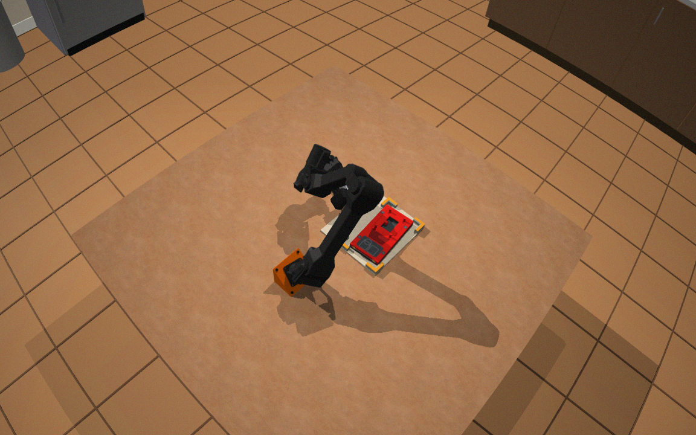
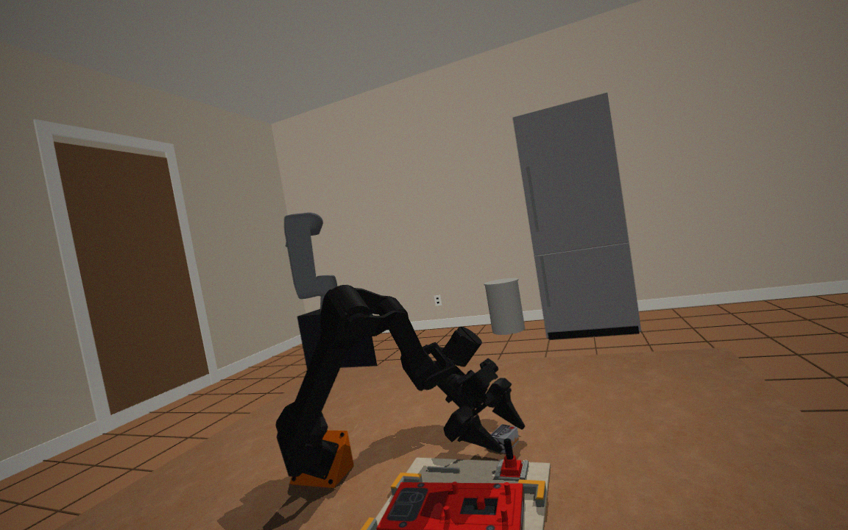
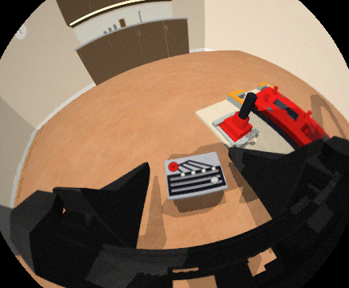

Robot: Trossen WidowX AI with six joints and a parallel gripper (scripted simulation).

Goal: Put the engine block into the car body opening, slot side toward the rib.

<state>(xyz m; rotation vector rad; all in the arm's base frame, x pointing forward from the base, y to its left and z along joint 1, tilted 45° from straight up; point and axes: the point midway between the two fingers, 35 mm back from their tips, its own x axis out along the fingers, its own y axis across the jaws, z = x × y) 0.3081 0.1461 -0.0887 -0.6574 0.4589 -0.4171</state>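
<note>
Now: gripper tip 20 mm past the grey engine block, 10 mm to the right of it and 10 mm above it.
</note>
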